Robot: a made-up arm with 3 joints.
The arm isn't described. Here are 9 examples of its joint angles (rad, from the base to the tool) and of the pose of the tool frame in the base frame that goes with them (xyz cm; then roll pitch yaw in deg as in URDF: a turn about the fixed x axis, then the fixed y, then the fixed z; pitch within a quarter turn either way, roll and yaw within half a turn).
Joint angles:
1: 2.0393 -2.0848 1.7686
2: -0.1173 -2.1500 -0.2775
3: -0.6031 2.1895 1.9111
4: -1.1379 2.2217 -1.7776
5: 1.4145 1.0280 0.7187
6: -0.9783 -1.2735 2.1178
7: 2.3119 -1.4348 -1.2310
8: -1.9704 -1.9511 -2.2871
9: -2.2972 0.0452 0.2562
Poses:
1: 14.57 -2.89 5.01 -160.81 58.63 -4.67
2: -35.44 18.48 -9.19 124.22 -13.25 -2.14
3: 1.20 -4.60 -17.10 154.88 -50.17 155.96
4: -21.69 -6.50 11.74 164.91 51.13 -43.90
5: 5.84 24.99 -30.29 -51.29 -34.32 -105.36
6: -20.21 15.29 -6.36 -59.50 54.75 -98.26
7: 31.71 4.83 -33.12 67.68 -69.09 -111.48
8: -25.45 -16.38 -28.35 -121.33 -44.46 -44.01
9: 6.04 -34.95 -24.12 -2.51 -0.66 116.96
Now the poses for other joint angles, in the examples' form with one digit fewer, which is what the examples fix.
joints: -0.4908 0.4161 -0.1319
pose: -32.5 -8.7 -22.9 -23.7 3.0 35.0
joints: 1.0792 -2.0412 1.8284
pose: 12.1 9.9 4.4 -153.4 59.5 58.3
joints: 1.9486 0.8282 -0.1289
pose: 15.8 29.0 -20.4 -47.2 5.4 -106.6
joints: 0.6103 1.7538 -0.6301
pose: -24.5 20.7 -1.5 -102.9 35.4 -42.5
